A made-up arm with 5 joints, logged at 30 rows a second.
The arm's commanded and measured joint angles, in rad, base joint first. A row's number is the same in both.
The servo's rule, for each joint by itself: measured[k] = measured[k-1] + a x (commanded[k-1-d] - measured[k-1]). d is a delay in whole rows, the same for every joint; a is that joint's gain. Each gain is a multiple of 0.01, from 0.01 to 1. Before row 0 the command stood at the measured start. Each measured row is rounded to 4 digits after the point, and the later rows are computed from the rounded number. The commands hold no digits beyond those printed.
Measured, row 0:
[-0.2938 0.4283 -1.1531 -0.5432 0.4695]
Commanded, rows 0 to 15:
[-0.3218 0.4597 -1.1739 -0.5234 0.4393]
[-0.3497 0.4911 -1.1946 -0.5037 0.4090]
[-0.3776 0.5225 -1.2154 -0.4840 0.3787]
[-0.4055 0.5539 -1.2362 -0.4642 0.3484]
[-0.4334 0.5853 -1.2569 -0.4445 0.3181]
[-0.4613 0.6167 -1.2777 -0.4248 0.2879]
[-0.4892 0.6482 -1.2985 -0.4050 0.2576]
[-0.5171 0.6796 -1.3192 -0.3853 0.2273]
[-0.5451 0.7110 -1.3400 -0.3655 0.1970]
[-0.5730 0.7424 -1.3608 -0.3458 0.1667]
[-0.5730 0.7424 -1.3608 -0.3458 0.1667]
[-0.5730 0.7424 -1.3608 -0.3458 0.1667]
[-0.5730 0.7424 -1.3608 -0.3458 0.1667]
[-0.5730 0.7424 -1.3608 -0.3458 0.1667]
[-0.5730 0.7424 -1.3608 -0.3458 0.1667]
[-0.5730 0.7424 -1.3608 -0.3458 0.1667]
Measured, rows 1 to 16:
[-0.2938 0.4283 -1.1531 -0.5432 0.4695]
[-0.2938 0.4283 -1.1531 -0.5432 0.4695]
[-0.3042 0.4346 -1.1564 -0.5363 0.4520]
[-0.3210 0.4459 -1.1625 -0.5249 0.4271]
[-0.3419 0.4612 -1.1710 -0.5106 0.3990]
[-0.3654 0.4797 -1.1814 -0.4944 0.3697]
[-0.3906 0.5008 -1.1935 -0.4769 0.3398]
[-0.4168 0.5240 -1.2070 -0.4587 0.3097]
[-0.4436 0.5488 -1.2216 -0.4399 0.2795]
[-0.4708 0.5750 -1.2372 -0.4208 0.2492]
[-0.4983 0.6022 -1.2536 -0.4014 0.2189]
[-0.5259 0.6302 -1.2708 -0.3819 0.1886]
[-0.5433 0.6526 -1.2852 -0.3693 0.1759]
[-0.5543 0.6706 -1.2973 -0.3611 0.1706]
[-0.5612 0.6850 -1.3075 -0.3557 0.1683]
[-0.5656 0.6965 -1.3160 -0.3522 0.1674]
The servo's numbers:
d 2
a 0.37 0.20 0.16 0.35 0.58

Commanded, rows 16 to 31:
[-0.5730 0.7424 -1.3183 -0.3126 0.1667]
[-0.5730 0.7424 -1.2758 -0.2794 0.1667]
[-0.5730 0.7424 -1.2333 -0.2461 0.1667]
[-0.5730 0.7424 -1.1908 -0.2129 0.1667]
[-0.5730 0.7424 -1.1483 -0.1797 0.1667]
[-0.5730 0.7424 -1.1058 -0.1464 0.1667]
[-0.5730 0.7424 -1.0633 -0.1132 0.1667]
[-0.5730 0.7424 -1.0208 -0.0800 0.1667]
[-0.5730 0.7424 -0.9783 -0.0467 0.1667]
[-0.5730 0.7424 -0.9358 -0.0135 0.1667]
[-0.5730 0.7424 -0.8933 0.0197 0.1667]
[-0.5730 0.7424 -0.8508 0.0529 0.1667]
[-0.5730 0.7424 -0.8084 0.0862 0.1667]
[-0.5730 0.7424 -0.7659 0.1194 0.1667]
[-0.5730 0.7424 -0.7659 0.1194 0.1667]
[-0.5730 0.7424 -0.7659 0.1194 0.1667]
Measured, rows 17 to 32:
[-0.5683 0.7057 -1.3232 -0.3500 0.1670]
[-0.5700 0.7130 -1.3292 -0.3485 0.1668]
[-0.5711 0.7189 -1.3275 -0.3359 0.1667]
[-0.5718 0.7236 -1.3192 -0.3161 0.1667]
[-0.5722 0.7274 -1.3055 -0.2916 0.1667]
[-0.5725 0.7304 -1.2871 -0.2641 0.1667]
[-0.5727 0.7328 -1.2649 -0.2346 0.1667]
[-0.5728 0.7347 -1.2394 -0.2037 0.1667]
[-0.5729 0.7362 -1.2112 -0.1720 0.1667]
[-0.5729 0.7374 -1.1807 -0.1398 0.1667]
[-0.5729 0.7384 -1.1483 -0.1072 0.1667]
[-0.5729 0.7392 -1.1143 -0.0744 0.1667]
[-0.5729 0.7398 -1.0789 -0.0415 0.1667]
[-0.5729 0.7403 -1.0424 -0.0085 0.1667]
[-0.5729 0.7407 -1.0050 0.0246 0.1667]
[-0.5729 0.7410 -0.9667 0.0578 0.1667]

